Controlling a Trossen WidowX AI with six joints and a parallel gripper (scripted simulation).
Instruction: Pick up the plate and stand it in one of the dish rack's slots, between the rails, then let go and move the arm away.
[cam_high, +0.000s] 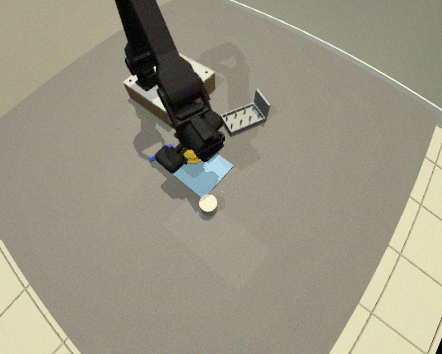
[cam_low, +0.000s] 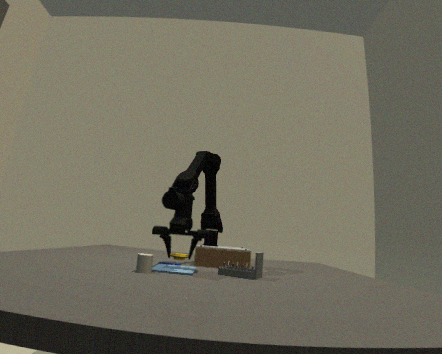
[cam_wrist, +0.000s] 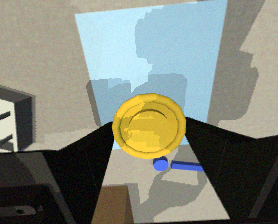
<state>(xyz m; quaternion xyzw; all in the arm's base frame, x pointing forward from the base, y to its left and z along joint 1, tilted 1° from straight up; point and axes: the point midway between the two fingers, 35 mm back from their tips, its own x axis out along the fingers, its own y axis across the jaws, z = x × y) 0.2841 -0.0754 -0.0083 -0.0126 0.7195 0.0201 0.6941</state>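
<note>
Right now the light blue cloth is 20 mm ahead of my gripper tip, 10 mm to the right of it and 30 mm below it. Round my gripper tip: blue spoon (90 mm behind, 40 mm to the right, 30 mm below); then yellow plate (10 mm above); then cream cup (130 mm ahead, 70 mm to the right, 10 mm below).
</note>
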